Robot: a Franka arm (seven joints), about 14 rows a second.
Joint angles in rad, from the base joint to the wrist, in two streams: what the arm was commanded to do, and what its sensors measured. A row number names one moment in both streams.
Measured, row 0:
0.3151, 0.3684, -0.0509, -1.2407, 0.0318, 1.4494, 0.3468
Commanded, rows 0 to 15:
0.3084, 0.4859, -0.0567, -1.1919, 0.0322, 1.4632, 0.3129
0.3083, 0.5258, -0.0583, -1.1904, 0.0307, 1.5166, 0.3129
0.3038, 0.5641, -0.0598, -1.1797, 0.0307, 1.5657, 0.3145
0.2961, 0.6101, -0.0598, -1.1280, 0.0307, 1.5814, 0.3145
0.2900, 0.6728, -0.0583, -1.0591, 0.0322, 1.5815, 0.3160
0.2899, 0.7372, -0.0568, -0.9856, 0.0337, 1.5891, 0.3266
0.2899, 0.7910, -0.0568, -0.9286, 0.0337, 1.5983, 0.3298
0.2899, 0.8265, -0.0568, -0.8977, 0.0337, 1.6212, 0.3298
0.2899, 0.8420, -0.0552, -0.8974, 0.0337, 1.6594, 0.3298
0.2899, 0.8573, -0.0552, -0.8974, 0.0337, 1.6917, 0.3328
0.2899, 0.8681, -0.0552, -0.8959, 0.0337, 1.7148, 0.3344
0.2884, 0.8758, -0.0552, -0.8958, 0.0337, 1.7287, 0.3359
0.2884, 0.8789, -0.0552, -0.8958, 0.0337, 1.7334, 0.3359
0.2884, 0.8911, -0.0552, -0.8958, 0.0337, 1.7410, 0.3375
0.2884, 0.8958, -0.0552, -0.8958, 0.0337, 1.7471, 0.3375
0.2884, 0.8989, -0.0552, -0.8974, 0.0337, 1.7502, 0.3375
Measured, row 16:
0.2917, 0.8700, -0.0569, -0.9427, 0.0311, 1.7485, 0.3387
